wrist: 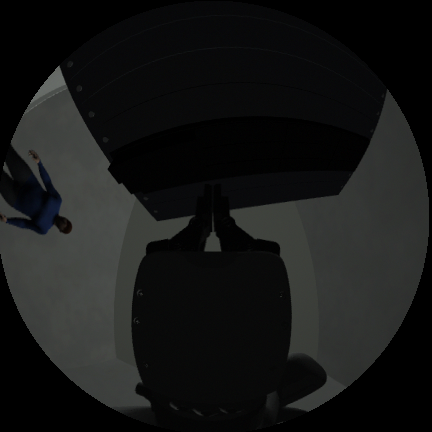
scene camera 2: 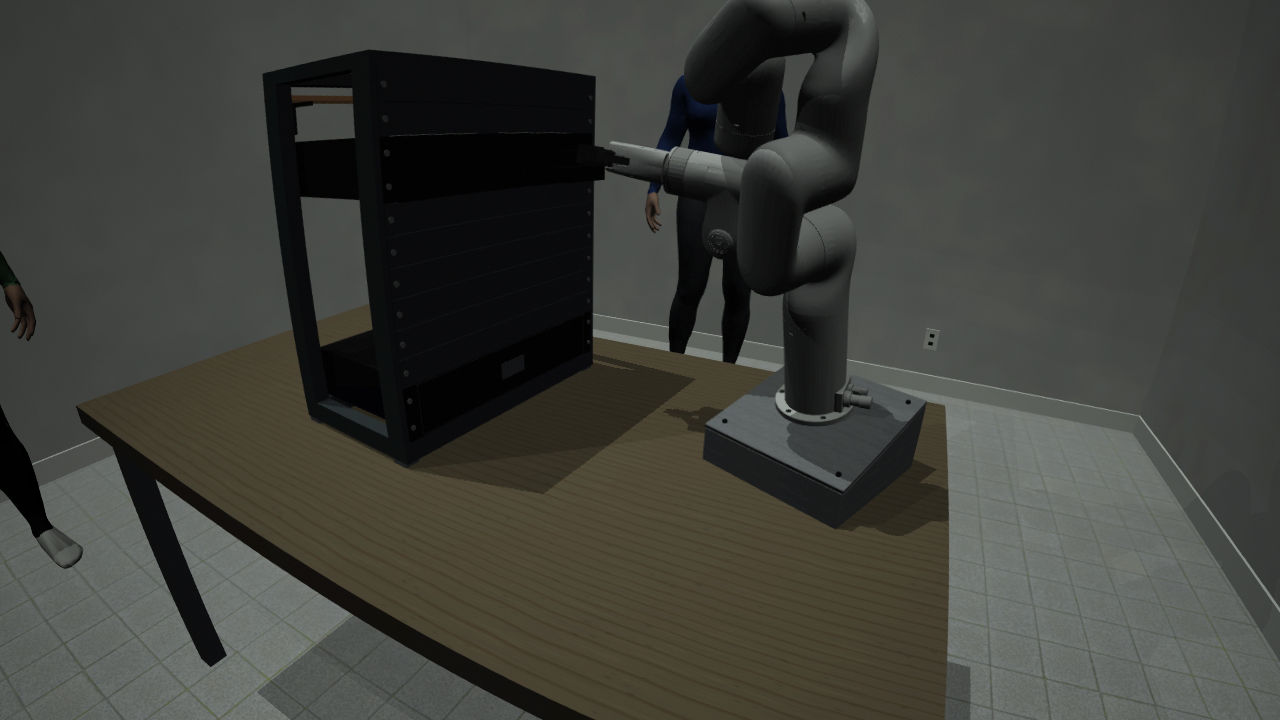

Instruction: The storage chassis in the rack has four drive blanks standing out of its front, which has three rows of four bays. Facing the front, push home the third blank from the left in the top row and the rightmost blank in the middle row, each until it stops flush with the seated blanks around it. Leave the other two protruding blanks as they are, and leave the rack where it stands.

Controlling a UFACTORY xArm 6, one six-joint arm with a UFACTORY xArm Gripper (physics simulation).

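Pixels of known places: gripper, fingertip midpoint: (wrist: 212, 193) (scene camera 2: 579, 153); arm's base at its link origin: (scene camera 2: 814, 402).
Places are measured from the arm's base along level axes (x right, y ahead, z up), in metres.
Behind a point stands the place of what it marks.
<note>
The rack (scene camera 2: 380, 268) {y 0.495, x -0.401, z 0.216 m} stands upright on the table. The storage chassis (scene camera 2: 474, 165) {y 0.479, x -0.234, z 0.344 m} (wrist: 250, 145) {y 0.483, x -0.100, z 0.337 m} is a black band across the rack's upper part. Its separate bays and blanks are too dark to tell apart. Something dark sticks out of the chassis front at its far end in the scene view, at the left in the wrist view; I cannot tell which blank it is. My gripper (scene camera 2: 581, 154) {y 0.429, x -0.043, z 0.357 m} (wrist: 212, 193) {y 0.429, x -0.043, z 0.357 m} is shut and empty. Its fingertips are at the far part of the chassis front in the scene view; contact cannot be made out.
The wooden table (scene camera 2: 626, 573) {y 0.093, x -0.395, z -0.096 m} carries the rack and the arm's grey base block (scene camera 2: 778, 465) {y 0.004, x -0.144, z -0.043 m}. Blank panels (scene camera 2: 492, 241) {y 0.495, x -0.185, z 0.220 m} fill the rack front below the chassis, with another black unit (scene camera 2: 465, 385) {y 0.493, x -0.266, z -0.003 m} at the bottom. A person in blue (wrist: 45, 202) stands behind the table.
</note>
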